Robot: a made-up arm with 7 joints. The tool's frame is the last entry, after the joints. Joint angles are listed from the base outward.
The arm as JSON. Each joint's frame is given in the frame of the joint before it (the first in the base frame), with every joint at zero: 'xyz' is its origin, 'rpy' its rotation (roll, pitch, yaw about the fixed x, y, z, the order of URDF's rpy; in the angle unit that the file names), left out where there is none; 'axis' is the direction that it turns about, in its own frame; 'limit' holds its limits. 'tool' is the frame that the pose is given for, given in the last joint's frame.
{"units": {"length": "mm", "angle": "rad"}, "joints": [
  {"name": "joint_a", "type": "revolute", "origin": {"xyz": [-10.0, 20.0, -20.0], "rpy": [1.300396, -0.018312, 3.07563]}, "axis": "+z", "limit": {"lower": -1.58, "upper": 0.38}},
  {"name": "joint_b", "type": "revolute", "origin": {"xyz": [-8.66, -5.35, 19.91], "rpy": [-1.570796, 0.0, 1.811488]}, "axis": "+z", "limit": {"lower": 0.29, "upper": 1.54}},
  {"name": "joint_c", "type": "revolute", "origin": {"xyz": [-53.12, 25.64, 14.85], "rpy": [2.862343, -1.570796, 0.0]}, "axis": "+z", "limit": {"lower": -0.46, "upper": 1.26}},
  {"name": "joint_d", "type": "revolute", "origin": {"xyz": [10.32, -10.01, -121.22], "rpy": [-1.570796, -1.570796, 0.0]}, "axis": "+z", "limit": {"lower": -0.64, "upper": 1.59}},
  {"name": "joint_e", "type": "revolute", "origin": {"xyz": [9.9, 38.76, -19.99], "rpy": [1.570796, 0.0, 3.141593]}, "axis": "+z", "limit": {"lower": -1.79, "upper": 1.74}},
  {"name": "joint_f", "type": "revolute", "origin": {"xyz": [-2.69, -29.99, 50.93], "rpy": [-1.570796, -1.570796, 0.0]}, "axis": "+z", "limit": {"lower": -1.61, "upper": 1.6}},
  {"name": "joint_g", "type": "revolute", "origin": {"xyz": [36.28, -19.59, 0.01], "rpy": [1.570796, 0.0, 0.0]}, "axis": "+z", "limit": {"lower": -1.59, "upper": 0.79}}
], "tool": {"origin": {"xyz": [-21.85, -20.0, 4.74], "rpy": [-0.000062, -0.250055, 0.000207]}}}
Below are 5 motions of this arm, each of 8 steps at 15 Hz.
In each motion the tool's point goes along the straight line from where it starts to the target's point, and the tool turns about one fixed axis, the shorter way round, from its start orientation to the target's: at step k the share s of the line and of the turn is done. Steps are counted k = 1, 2, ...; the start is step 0. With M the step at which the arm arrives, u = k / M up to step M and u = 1 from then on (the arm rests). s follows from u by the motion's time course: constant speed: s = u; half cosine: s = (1 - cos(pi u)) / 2; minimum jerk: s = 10 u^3 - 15 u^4 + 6 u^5.
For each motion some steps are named. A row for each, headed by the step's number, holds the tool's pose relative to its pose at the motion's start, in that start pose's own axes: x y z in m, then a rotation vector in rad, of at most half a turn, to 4 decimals.
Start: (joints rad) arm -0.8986 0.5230 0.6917 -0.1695 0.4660 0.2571 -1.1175
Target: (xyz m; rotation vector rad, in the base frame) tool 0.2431 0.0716 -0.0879 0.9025 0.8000 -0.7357
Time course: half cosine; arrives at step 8
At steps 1, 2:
1: 0.0011 -0.0017 -0.0024 -0.0020 0.0345 -0.0334
2: 0.0044 -0.0065 -0.0094 -0.0077 0.1326 -0.1287

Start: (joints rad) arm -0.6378 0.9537 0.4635 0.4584 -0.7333 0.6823 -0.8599
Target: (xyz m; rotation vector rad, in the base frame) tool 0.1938 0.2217 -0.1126 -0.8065 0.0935 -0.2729
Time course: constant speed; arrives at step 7
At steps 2, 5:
2: -0.0086 0.0174 -0.0106 -0.1376 0.0151 0.0354
5: -0.0216 0.0435 -0.0265 -0.3440 0.0378 0.0885

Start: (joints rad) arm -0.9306 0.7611 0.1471 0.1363 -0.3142 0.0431 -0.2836
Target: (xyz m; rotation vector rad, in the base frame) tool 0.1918 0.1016 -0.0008 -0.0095 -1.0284 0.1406
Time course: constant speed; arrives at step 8
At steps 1, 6, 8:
1: -0.0004 0.0078 0.0028 -0.0212 -0.0247 0.0638
6: -0.0027 0.0466 0.0171 -0.1272 -0.1482 0.3829
8: -0.0035 0.0621 0.0227 -0.1696 -0.1976 0.5105

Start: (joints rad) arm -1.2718 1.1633 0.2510 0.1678 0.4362 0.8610 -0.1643
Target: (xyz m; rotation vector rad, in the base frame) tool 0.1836 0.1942 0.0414 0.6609 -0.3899 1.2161
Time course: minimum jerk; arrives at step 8
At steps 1, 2, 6, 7, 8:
1: -0.0001 0.0008 -0.0011 -0.0015 0.0026 0.0048
2: -0.0005 0.0049 -0.0074 -0.0096 0.0170 0.0310
6: -0.0040 0.0422 -0.0638 -0.0827 0.1471 0.2684
7: -0.0044 0.0463 -0.0700 -0.0908 0.1615 0.2946
8: -0.0045 0.0470 -0.0711 -0.0923 0.1641 0.2994

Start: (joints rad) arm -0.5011 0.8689 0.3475 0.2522 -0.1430 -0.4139 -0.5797
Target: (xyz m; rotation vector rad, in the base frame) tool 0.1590 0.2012 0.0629 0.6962 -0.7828 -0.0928
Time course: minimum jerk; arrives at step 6
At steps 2, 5, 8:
2: 0.0014 0.0381 0.0123 0.0083 -0.0079 0.0703
5: 0.0063 0.1753 0.0564 0.0380 -0.0361 0.3229
8: 0.0065 0.1818 0.0585 0.0394 -0.0374 0.3348

